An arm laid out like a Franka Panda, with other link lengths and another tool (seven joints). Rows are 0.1 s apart.
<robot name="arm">
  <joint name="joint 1" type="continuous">
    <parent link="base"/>
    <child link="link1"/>
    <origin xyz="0 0 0.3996" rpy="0 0 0"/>
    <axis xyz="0 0 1"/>
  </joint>
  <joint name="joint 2" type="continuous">
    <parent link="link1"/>
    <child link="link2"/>
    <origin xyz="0 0 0" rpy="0 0 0"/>
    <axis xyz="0 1 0"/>
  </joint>
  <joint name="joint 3" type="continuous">
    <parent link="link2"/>
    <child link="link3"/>
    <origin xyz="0 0 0.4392" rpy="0 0 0"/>
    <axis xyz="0 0 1"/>
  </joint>
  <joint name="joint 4" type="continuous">
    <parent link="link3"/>
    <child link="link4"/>
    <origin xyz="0.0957 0 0" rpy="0 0 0"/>
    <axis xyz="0 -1 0"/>
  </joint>
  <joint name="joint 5" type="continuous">
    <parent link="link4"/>
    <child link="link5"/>
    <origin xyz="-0.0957 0 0.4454" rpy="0 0 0"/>
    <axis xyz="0 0 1"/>
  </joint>
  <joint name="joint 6" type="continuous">
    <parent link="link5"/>
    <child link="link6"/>
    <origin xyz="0 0 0" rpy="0 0 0"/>
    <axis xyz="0 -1 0"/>
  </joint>
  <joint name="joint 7" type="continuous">
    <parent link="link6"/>
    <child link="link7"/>
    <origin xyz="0.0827 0 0" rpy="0 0 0"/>
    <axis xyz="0 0 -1"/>
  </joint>
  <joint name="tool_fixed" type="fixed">
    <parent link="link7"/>
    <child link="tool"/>
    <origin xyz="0.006 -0.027 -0.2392" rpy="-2.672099 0 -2.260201"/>
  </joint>
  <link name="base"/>
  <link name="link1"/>
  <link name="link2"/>
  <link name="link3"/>
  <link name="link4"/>
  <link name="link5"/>
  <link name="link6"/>
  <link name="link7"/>
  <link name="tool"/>
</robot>
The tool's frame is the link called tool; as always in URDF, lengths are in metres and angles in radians. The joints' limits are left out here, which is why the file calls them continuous.
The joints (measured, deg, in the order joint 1, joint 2, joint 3, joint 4, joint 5, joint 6, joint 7), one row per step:
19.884, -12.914, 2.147, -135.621, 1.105, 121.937, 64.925
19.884, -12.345, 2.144, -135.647, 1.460, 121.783, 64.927
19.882, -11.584, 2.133, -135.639, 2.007, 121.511, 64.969
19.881, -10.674, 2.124, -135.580, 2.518, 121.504, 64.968
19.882, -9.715, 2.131, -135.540, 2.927, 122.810, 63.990
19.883, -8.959, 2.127, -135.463, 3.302, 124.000, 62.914
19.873, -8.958, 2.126, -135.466, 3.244, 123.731, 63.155
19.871, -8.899, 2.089, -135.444, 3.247, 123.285, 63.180
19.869, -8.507, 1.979, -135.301, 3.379, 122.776, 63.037
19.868, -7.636, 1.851, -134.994, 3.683, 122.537, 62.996
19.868, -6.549, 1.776, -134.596, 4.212, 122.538, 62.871
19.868, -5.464, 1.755, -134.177, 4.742, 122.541, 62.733
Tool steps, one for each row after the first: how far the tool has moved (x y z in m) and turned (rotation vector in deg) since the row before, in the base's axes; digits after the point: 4 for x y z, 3 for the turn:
-0.0008, 0.0008, -0.0052, 0.018, 0.813, -0.197
-0.0012, 0.0012, -0.0066, 0.070, 1.131, -0.353
0.0003, 0.0017, -0.0072, 0.103, 0.964, -0.298
0.0058, 0.0031, -0.0068, 0.515, -0.246, 0.705
0.0055, 0.0027, -0.0049, 0.526, -0.385, 0.805
-0.0011, -0.0006, -0.0003, -0.151, 0.244, -0.206
-0.0015, -0.0009, -0.0007, -0.158, 0.457, -0.047
-0.0007, -0.0008, -0.0026, -0.128, 0.757, -0.025
0.0014, 0.0004, -0.0052, -0.016, 0.854, -0.258
0.0026, 0.0020, -0.0062, 0.189, 0.806, -0.272
0.0026, 0.0025, -0.0061, 0.191, 0.778, -0.212

